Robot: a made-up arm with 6 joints. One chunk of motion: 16 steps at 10 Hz.
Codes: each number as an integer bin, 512 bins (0 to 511) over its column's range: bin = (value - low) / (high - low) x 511, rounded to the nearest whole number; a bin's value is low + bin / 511 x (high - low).
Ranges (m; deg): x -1.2..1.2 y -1.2..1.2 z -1.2..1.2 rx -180..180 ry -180..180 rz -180..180
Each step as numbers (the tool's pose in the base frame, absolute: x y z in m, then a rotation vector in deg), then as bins.
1 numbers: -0.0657 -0.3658 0.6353 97.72 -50.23 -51.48
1 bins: 242 178 391 394 184 182
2 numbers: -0.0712 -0.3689 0.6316 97.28 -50.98 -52.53
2 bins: 240 177 390 394 183 181
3 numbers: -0.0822 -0.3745 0.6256 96.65 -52.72 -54.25
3 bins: 238 176 389 393 181 178
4 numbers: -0.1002 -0.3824 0.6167 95.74 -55.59 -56.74
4 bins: 234 174 387 391 177 175
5 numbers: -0.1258 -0.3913 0.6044 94.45 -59.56 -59.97
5 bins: 229 172 384 390 171 170
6 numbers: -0.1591 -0.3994 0.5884 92.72 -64.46 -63.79
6 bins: 222 170 381 387 164 165
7 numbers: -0.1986 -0.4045 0.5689 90.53 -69.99 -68.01
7 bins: 213 169 377 384 156 159
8 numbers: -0.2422 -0.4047 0.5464 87.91 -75.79 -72.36
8 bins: 204 169 372 380 148 153
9 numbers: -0.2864 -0.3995 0.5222 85.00 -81.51 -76.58
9 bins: 195 170 367 376 140 147
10 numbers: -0.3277 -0.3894 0.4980 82.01 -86.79 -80.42
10 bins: 186 173 362 372 132 141
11 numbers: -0.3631 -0.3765 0.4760 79.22 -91.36 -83.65
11 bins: 178 175 357 368 126 137
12 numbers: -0.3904 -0.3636 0.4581 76.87 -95.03 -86.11
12 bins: 172 178 353 365 121 133
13 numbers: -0.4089 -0.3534 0.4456 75.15 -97.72 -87.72
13 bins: 168 180 350 362 117 131
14 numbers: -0.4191 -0.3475 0.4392 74.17 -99.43 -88.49
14 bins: 166 182 349 361 114 130
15 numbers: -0.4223 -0.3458 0.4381 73.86 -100.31 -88.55
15 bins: 166 182 349 360 113 130
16 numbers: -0.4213 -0.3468 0.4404 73.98 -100.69 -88.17
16 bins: 166 182 349 361 113 130
